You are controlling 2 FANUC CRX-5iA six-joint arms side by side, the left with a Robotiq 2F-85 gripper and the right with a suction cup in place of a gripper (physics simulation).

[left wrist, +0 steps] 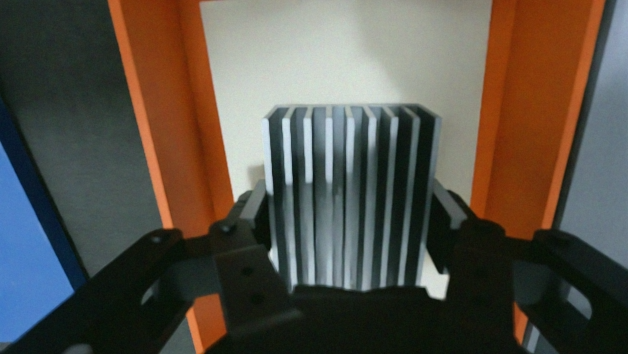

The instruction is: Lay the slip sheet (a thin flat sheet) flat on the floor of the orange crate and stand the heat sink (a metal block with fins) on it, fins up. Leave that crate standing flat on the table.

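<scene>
The orange crate [142, 115] stands below my left gripper in the left wrist view, its side walls to the left and right. The pale slip sheet [340, 55] lies flat on its floor; its near part is mostly hidden by the heat sink and the gripper. My left gripper [351, 200] is shut on the heat sink [351, 165], one finger on each side. The heat sink's fins face the camera, and it is over the sheet, between the side walls. Whether its base touches the sheet cannot be told. My right suction cup does not show.
A blue flat-topped object [27, 250] lies to the left of the crate, with a strip of dark surface between them. A grey surface [602, 150], perhaps part of a tray, runs close along the crate's right side.
</scene>
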